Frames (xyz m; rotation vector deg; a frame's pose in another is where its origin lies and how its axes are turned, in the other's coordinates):
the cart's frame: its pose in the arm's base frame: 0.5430 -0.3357 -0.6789 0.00 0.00 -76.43
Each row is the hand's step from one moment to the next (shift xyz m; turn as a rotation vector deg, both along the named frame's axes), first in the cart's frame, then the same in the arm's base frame.
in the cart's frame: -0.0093 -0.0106 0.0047 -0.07 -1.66 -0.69
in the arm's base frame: -0.0125 0.0066 0.0047 -1.63 -0.32 -0.69
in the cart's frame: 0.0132 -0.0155 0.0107 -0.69 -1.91 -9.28
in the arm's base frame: -0.0120 -0.0165 0.0107 -2.02 0.22 -9.28
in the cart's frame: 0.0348 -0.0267 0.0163 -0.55 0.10 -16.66
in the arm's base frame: -0.0178 -0.0401 0.0163 -0.03 0.56 -16.66
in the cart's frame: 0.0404 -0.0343 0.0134 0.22 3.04 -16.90
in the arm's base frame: -0.0239 -0.0473 0.0134 3.01 0.50 -16.90
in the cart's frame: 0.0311 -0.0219 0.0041 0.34 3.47 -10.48
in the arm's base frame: -0.0140 -0.0354 0.0041 3.45 0.48 -10.48
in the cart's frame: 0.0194 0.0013 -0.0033 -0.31 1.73 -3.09
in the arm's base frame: 0.0058 -0.0186 -0.0033 1.61 0.71 -3.09
